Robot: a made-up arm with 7 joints. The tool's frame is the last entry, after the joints. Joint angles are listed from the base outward. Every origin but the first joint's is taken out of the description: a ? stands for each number. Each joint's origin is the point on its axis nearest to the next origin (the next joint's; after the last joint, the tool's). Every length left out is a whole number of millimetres.
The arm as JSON. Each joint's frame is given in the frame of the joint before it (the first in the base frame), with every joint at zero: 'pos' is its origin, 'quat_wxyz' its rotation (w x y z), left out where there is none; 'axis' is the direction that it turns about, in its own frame. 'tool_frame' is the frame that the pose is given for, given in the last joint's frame.
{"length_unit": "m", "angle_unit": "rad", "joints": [
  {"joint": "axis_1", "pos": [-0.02, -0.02, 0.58], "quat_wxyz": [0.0, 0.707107, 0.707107, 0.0], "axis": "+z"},
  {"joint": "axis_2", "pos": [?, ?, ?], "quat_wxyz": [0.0, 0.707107, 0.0, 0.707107], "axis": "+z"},
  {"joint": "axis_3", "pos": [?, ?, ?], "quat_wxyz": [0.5, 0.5, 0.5, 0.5], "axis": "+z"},
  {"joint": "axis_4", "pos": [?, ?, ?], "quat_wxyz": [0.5, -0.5, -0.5, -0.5], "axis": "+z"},
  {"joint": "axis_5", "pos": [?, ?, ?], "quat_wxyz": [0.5, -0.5, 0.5, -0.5], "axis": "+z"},
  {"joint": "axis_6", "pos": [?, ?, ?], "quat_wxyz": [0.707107, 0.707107, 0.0, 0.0], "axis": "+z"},
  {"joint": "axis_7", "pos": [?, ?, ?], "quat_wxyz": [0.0, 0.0, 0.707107, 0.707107], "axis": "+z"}
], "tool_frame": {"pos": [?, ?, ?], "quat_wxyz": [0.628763, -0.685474, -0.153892, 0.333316]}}
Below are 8 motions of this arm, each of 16 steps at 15 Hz.
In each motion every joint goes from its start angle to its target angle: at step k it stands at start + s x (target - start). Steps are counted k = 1, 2, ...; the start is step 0. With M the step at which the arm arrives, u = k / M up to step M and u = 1 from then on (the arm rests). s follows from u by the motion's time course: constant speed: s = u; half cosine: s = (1 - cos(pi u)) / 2; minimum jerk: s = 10 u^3 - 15 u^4 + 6 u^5.
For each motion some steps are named. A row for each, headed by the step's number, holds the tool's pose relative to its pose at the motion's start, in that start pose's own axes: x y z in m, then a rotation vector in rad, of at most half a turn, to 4 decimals.
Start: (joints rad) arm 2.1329 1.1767 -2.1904 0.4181 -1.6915 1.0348 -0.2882
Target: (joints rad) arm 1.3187 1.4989 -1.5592 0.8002 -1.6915 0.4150 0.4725
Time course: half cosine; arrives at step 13
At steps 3, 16:
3: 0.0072 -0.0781 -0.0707 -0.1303 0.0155 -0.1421
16: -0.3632 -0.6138 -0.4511 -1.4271 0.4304 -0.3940

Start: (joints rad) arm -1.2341 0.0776 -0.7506 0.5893 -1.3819 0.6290 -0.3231
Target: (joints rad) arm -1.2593 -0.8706 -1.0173 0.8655 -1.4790 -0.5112 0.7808
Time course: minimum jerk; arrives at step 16
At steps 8, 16:
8: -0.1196 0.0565 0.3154 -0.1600 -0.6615 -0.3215
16: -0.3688 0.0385 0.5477 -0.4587 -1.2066 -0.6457

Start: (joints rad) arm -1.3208 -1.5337 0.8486 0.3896 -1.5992 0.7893 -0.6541
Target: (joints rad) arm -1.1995 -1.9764 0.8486 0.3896 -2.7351 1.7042 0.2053
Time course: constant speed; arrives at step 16
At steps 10, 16:
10: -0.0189 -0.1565 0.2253 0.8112 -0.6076 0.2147
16: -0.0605 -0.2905 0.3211 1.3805 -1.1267 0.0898

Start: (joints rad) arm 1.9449 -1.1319 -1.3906 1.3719 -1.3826 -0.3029 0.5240
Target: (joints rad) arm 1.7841 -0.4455 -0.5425 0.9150 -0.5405 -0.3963 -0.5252
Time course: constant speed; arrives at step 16
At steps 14, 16:
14: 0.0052 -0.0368 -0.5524 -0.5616 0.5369 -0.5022
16: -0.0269 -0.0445 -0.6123 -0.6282 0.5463 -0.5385

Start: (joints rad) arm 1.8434 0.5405 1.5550 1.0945 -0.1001 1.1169 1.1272
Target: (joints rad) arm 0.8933 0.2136 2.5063 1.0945 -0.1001 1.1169 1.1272
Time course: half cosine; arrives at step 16
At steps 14, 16:
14: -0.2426 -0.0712 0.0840 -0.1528 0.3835 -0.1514
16: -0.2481 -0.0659 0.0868 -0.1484 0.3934 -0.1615

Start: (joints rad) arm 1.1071 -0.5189 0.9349 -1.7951 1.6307 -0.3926 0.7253
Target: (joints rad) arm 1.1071 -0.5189 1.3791 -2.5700 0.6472 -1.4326 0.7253
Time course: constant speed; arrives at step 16
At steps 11, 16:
11: -0.2819 -0.0272 -0.1875 -1.0719 0.6096 0.7527
16: -0.3879 -0.1229 -0.2039 -1.6001 0.7664 1.1930

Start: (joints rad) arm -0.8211 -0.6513 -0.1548 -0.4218 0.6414 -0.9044 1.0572
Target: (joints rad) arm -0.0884 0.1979 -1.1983 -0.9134 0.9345 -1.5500 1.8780
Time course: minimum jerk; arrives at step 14
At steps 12, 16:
12: -0.1130 -0.4564 0.0187 -0.5292 -0.9073 -0.0973
16: -0.1259 -0.4626 0.0200 -0.5538 -0.9379 -0.1056

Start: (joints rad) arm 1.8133 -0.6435 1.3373 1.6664 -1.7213 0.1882 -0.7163
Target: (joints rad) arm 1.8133 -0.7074 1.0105 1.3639 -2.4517 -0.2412 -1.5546
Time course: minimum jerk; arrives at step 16
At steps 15, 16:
15: -0.1183 0.0362 0.0800 0.5072 1.5464 0.0733
16: -0.1186 0.0362 0.0802 0.5075 1.5501 0.0735

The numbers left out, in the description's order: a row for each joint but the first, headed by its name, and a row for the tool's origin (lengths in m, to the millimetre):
axis_2: -0.01 -0.02 0.0
axis_3: -0.43 -0.02 0.0
axis_4: -0.01 -0.01 0.0
axis_5: -0.35 -0.03 0.0
axis_6: -0.03 -0.03 0.0
axis_7: 0.0 -0.09 0.0
tool: 0.02 0.0 0.0

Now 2 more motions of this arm.
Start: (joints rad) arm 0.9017 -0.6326 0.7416 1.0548 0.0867 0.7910 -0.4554
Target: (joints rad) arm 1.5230 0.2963 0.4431 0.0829 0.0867 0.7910 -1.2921
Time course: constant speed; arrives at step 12
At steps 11, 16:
11: 0.0969 0.1899 0.2695 -0.1377 0.2137 -0.3030
16: 0.0878 0.2223 0.2731 -0.1257 0.2477 -0.3167

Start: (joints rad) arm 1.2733 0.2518 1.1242 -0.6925 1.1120 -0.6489 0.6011
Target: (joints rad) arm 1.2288 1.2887 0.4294 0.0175 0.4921 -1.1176 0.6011
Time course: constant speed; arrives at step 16
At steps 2, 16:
2: 0.0841 -0.0231 -0.0343 0.0457 0.2616 0.0141
16: 0.4405 -0.2857 -0.5998 0.7713 1.8574 0.2287

